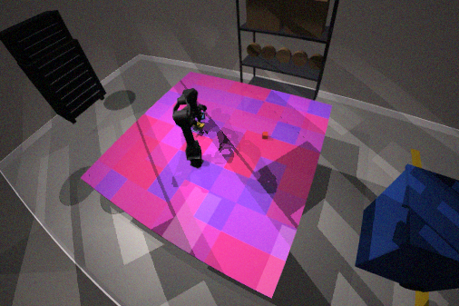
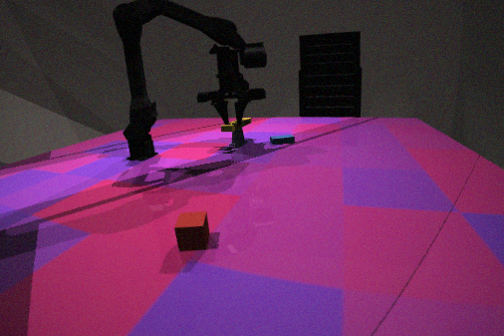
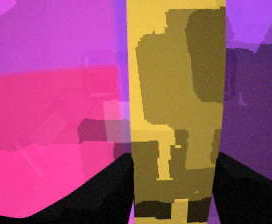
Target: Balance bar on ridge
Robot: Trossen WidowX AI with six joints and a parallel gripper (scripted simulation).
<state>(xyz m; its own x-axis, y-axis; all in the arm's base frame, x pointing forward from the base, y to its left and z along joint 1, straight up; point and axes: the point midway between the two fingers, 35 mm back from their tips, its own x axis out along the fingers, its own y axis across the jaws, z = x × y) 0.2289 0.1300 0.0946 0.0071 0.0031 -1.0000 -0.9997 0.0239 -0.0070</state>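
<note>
The yellow bar lies 3 cm to the left of my gripper tip. The rest, counted from my gripper tip: red-orange cube 42 cm to the right, 12 cm ahead, 4 cm below; then small blue block 13 cm ahead, 6 cm to the left, 5 cm below.
</note>
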